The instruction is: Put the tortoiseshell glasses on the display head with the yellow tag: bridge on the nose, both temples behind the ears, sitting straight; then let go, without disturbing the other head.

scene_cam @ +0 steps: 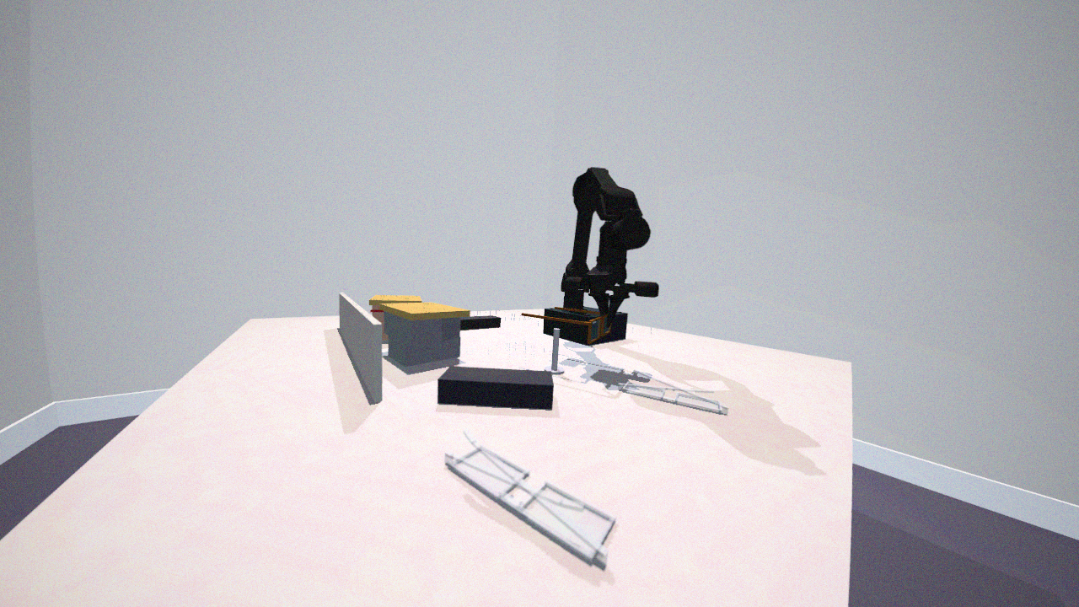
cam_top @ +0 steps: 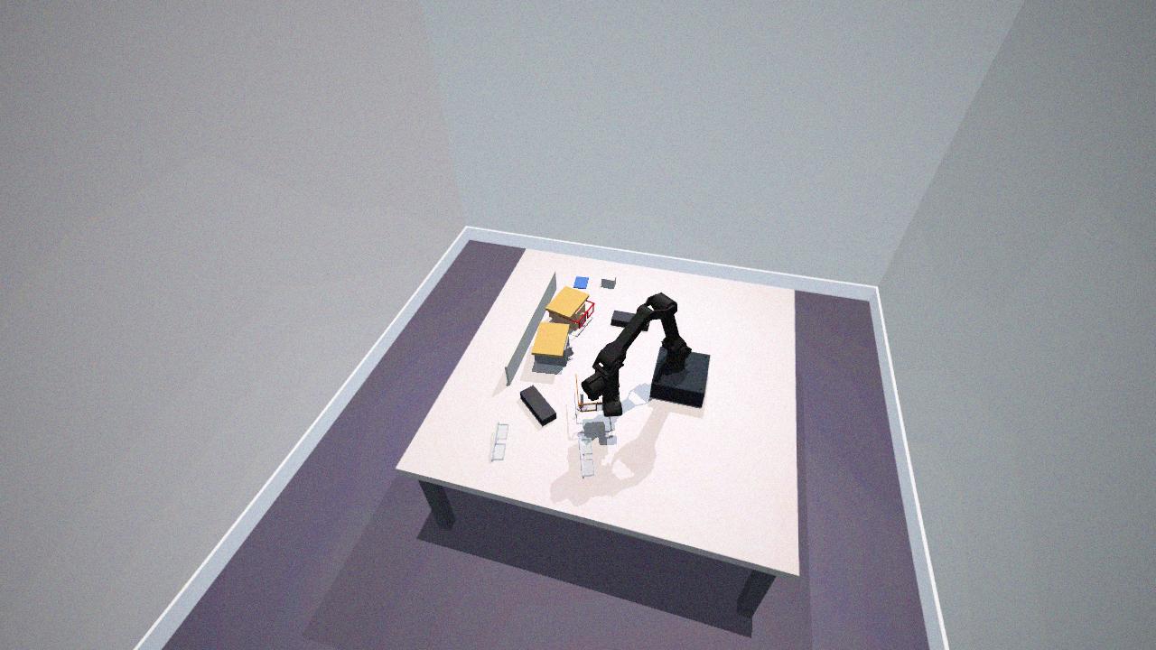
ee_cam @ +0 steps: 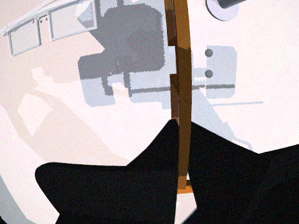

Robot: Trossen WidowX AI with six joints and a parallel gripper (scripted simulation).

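The thin post lies 11 cm ahead of my gripper tip, 6 cm below it and 4 cm to the right of it. Also, from my gripper tip: blue tag (75 cm to the right, 27 cm ahead, 8 cm below); then grey wall panel (40 cm ahead, 38 cm to the right, 3 cm below); then grey display head (27 cm to the right, 26 cm ahead, 3 cm below).
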